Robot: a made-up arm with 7 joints. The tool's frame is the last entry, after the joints.
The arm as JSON. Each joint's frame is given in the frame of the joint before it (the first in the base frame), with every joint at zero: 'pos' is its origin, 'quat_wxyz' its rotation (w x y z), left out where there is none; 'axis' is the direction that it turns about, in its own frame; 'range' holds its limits. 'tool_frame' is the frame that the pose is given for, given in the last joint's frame.
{
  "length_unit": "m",
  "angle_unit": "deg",
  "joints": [
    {
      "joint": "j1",
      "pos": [
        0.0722,
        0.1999,
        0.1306
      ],
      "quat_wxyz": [
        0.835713,
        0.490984,
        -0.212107,
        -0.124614
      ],
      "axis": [
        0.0,
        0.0,
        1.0
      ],
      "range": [
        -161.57,
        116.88
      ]
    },
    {
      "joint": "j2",
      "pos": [
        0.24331,
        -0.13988,
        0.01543
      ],
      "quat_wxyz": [
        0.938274,
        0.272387,
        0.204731,
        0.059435
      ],
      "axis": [
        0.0,
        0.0,
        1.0
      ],
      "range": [
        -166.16,
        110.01
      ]
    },
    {
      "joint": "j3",
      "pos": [
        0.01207,
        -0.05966,
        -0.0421
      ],
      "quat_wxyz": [
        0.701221,
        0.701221,
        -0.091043,
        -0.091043
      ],
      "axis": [
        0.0,
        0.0,
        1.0
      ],
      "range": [
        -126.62,
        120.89
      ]
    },
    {
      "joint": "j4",
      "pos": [
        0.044,
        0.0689,
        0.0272
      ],
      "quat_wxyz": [
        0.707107,
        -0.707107,
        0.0,
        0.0
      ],
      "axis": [
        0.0,
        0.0,
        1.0
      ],
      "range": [
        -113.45,
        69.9
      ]
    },
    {
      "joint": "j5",
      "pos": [
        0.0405,
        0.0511,
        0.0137
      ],
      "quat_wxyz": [
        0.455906,
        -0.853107,
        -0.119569,
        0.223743
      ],
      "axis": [
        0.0,
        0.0,
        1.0
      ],
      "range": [
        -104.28,
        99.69
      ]
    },
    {
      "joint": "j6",
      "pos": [
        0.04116,
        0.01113,
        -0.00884
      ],
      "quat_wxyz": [
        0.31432,
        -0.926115,
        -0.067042,
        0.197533
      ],
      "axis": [
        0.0,
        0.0,
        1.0
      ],
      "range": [
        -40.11,
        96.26
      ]
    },
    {
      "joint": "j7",
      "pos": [
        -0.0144,
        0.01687,
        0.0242
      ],
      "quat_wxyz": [
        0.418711,
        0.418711,
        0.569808,
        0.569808
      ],
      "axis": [
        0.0,
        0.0,
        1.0
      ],
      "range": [
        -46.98,
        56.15
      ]
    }
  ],
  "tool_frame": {
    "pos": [
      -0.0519,
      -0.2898,
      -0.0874
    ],
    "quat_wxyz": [
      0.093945,
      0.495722,
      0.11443,
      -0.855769
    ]
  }
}
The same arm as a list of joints. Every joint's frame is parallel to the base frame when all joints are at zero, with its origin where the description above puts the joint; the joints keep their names.
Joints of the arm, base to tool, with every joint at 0 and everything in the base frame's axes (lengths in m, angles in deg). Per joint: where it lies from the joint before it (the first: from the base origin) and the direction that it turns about. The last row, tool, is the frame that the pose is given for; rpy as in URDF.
j1: origin 0.0722 0.1999 0.1306 axis -0.476888 -0.767781 0.42789
j2: origin 0.2065 -0.1813 -0.0591 axis -y
j3: origin 0.0269 0.0421 -0.0546 axis -z
j4: origin 0.044 -0.0689 -0.0272 axis -y
j5: origin 0.0405 -0.0137 0.0511 axis -0.490778 0.484178 0.724368
j6: origin 0.0402 0.0162 0.0042 axis -z
j7: origin -0.0087 -0.0204 -0.0242 axis +x
tool: origin -0.0874 0.0519 0.2898 rpy 73.18 -2.71 150.57
Joint limits (deg, base to tool): -161.57..116.88 -166.16..110.01 -126.62..120.89 -113.45..69.9 -104.28..99.69 -40.11..96.26 -46.98..56.15

